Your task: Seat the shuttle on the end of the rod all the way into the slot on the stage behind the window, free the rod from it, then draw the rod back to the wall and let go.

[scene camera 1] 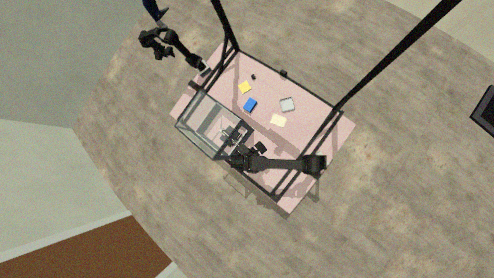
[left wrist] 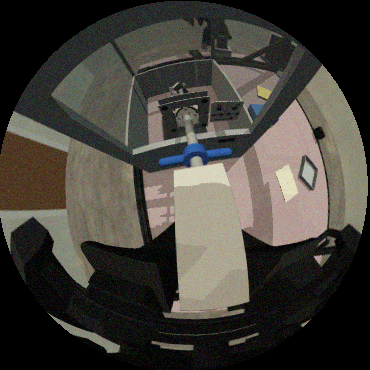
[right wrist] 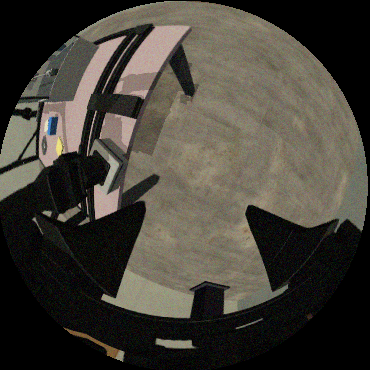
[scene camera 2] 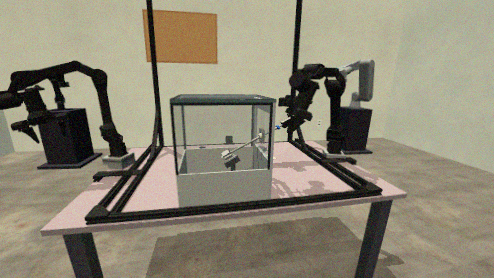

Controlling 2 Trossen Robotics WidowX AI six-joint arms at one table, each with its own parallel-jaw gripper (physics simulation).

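Frame: origin at the left arm's base, x ahead, y left, z up, level; centimetres.
Seen in the pictures: left gripper, fingertip midpoint: [scene camera 2: 288, 133]; right gripper, fingertip midpoint: [scene camera 1: 171, 57] [left wrist: 196, 26] [right wrist: 198, 208] [scene camera 2: 52, 140]; left arm's base at its link origin: [right wrist: 35, 113] [scene camera 2: 334, 152]; right arm's base at its link origin: [scene camera 1: 201, 67] [right wrist: 98, 167] [scene camera 2: 118, 154].
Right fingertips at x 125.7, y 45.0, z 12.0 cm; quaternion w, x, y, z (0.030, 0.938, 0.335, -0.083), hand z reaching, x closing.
Offsets run from my right fingertips to a thing's top centre. "spot": to the spot under its first point. Level surfaces: height alone.
The rod [scene camera 2: 247, 143] [left wrist: 190, 134] slants down through a round port @(spot: dx -89.4, dy -9.7, dz +5.5 cm) [left wrist: 187, 117] in the glass enclosure's side. It has a blue cross-shaped collar @(spot: dx -94.1, dy -9.7, dz +7.8 cm) [scene camera 2: 278, 127] [left wrist: 195, 154] outside and a broad cream handle @(dx -98.0, dy -12.6, dz +12.2 cm) [left wrist: 207, 200]. My left gripper [left wrist: 200, 217] is shut on the handle, outside the enclosure. The pale shuttle @(dx -75.2, dy -4.7, dz -0.5 cm) [scene camera 2: 226, 154] is at the rod's inner end, tilted, over the dark stage [scene camera 2: 230, 161]. The port plate partly hides them in the left wrist view; I cannot tell how deep the shuttle sits. My right gripper [right wrist: 198, 208] is open and empty, beyond the table edge.
The enclosure @(spot: dx -77.6, dy +8.4, dz +18.8 cm) [scene camera 2: 223, 100] stands on the pink table @(dz -15.8 cm) [scene camera 2: 320, 182]. A blue block @(dx -67.7, dy -28.9, dz -11.9 cm) [scene camera 1: 250, 105] [left wrist: 256, 111], a yellow pad @(dx -52.8, dy -33.2, dz -14.7 cm) [scene camera 1: 244, 87] [left wrist: 264, 92], a cream pad @(dx -88.0, dy -39.1, dz -15.6 cm) [scene camera 1: 278, 120] [left wrist: 286, 183] and a grey tray @(dx -82.3, dy -50.5, dz -13.9 cm) [scene camera 1: 287, 104] [left wrist: 308, 173] lie outside it. Black rails edge the table.
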